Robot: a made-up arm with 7 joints. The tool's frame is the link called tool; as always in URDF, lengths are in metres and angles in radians. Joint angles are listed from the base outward.
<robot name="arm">
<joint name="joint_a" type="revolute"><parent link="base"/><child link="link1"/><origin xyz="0.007 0.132 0.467" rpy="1.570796 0 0"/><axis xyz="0 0 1"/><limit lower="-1.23" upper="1.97"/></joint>
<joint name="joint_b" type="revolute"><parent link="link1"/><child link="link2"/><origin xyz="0.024 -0.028 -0.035" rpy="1.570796 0 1.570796"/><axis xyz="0 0 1"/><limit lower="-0.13" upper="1.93"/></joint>
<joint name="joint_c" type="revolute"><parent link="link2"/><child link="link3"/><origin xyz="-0.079 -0.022 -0.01" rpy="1.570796 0 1.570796"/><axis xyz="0 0 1"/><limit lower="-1.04" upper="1.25"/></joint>
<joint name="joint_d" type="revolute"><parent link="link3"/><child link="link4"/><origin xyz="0.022 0.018 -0.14" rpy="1.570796 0 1.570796"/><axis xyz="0 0 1"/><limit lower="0.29" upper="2.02"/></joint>
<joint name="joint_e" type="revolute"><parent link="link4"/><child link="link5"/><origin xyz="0.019 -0.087 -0.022" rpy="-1.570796 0 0"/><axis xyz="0 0 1"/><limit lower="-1.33" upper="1.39"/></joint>
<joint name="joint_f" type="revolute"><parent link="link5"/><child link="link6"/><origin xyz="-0.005 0 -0.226" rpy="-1.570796 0 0"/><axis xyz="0 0 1"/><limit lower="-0.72" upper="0.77"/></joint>
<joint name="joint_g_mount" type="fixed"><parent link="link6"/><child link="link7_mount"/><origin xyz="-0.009 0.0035 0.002"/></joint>
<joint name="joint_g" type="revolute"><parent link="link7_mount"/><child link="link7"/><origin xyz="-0.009 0.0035 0.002" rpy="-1.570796 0 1.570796"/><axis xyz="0 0 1"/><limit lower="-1.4" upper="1.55"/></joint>
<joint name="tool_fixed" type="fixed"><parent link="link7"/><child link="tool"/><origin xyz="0.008 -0.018 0.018" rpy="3.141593 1.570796 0"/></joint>
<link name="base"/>
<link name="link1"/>
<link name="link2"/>
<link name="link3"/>
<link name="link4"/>
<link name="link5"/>
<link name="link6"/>
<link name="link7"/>
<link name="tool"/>
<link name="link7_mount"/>
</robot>
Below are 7 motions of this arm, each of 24 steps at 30 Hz.
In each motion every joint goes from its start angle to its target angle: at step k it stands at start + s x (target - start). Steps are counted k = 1, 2, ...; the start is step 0. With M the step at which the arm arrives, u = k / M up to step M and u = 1 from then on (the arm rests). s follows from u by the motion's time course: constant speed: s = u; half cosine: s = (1 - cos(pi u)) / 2; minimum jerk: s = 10 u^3 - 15 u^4 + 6 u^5.
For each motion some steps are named. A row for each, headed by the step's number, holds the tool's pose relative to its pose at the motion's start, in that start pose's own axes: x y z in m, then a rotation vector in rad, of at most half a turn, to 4 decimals.
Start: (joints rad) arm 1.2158 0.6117 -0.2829 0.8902 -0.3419 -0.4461 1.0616
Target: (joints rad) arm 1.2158 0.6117 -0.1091 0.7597 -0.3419 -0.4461 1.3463
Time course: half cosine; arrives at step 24
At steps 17, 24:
17: -0.0422 -0.0149 0.0276 -0.1316 -0.0016 0.1454
24: -0.0518 -0.0200 0.0336 -0.1638 -0.0091 0.1809

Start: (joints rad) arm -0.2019 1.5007 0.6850 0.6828 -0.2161 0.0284 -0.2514
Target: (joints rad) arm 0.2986 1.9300 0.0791 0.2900 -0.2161 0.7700 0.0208
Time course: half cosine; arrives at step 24
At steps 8, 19, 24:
8: -0.0027 0.0376 -0.0071 -0.0137 0.2115 -0.1148
19: -0.0514 0.1700 0.0114 0.0801 0.9262 -0.2891
24: -0.0637 0.1935 0.0213 0.1100 1.0603 -0.2921

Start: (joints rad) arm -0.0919 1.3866 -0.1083 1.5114 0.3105 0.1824 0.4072
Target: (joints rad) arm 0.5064 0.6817 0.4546 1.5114 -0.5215 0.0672 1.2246
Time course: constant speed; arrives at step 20
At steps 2, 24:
2: 0.0128 0.0215 0.0068 0.0194 -0.0576 -0.0158
24: 0.0253 0.1481 0.1268 0.1703 -0.2532 -0.0152

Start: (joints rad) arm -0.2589 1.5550 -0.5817 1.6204 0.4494 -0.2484 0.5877
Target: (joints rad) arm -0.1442 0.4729 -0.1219 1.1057 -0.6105 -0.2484 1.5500
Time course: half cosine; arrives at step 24
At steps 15, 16, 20, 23, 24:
15: -0.0211 0.0251 -0.0791 -0.3970 0.0534 -0.0686
16: -0.0232 0.0222 -0.0886 -0.4446 0.0584 -0.0547
20: -0.0267 0.0078 -0.1230 -0.6149 0.0624 -0.0023
23: -0.0262 0.0011 -0.1364 -0.6813 0.0590 0.0168
24: -0.0262 0.0006 -0.1374 -0.6860 0.0587 0.0181

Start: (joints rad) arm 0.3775 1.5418 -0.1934 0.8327 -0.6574 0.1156 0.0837
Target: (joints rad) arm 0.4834 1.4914 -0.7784 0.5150 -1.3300 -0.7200 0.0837
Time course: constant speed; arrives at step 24
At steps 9, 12, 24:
9: 0.0181 -0.0534 -0.0166 -0.1935 -0.2960 -0.3881
12: 0.0233 -0.0730 -0.0198 -0.2806 -0.3993 -0.5091
24: 0.0320 -0.1566 -0.0193 -0.7425 -0.8010 -0.9363

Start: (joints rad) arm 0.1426 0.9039 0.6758 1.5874 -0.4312 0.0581 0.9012
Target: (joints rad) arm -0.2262 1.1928 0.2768 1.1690 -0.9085 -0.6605 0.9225
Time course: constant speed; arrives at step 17
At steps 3, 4, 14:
3: -0.0056 -0.0173 -0.0277 -0.1466 0.0464 -0.1835
4: -0.0081 -0.0242 -0.0364 -0.1997 0.0592 -0.2443
14: -0.0532 -0.1157 -0.0980 -0.8443 0.1150 -0.8120

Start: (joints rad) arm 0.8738 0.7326 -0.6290 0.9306 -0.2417 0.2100 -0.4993
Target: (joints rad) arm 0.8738 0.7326 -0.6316 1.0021 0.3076 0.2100 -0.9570
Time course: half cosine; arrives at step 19
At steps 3, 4, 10, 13, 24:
3: 0.0006 -0.0007 0.0011 0.0215 0.0122 0.0304
4: 0.0010 -0.0013 0.0019 0.0375 0.0220 0.0529
10: 0.0067 -0.0073 0.0103 0.1866 0.1382 0.2588
13: 0.0110 -0.0107 0.0151 0.2605 0.2164 0.3589
24: 0.0160 -0.0140 0.0200 0.3279 0.3030 0.4489

